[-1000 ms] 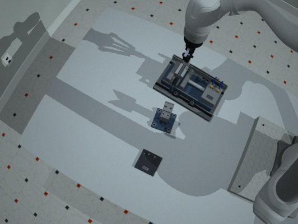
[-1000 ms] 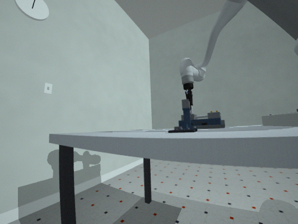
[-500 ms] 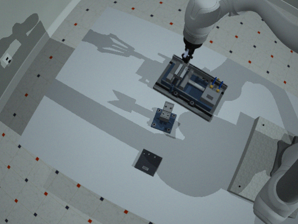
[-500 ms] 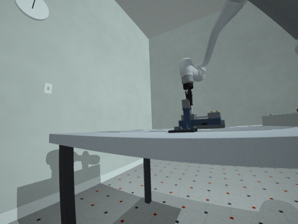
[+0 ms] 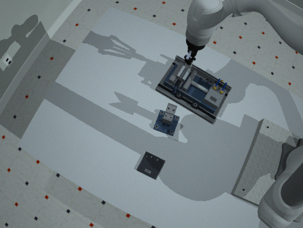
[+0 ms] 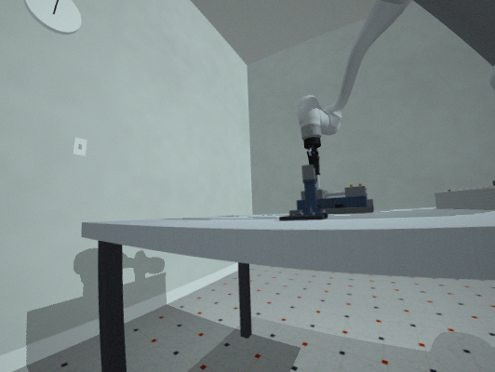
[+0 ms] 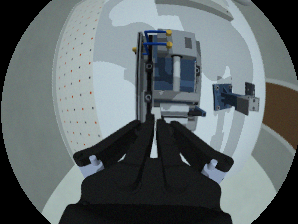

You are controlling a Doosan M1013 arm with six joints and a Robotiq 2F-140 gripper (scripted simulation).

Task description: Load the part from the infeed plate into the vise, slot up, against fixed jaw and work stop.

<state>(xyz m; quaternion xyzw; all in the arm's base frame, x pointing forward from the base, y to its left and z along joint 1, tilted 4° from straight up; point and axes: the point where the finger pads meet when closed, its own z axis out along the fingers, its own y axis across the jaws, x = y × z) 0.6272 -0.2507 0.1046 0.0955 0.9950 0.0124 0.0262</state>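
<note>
The part is 4 cm to the left of my hand, 4 cm below it and 1 cm ahead of it. From my hand the other things lie so: vise (10 cm below, 6 cm to the left, 6 cm behind); air cylinder (15 cm behind, 8 cm to the left, 6 cm below).
</note>
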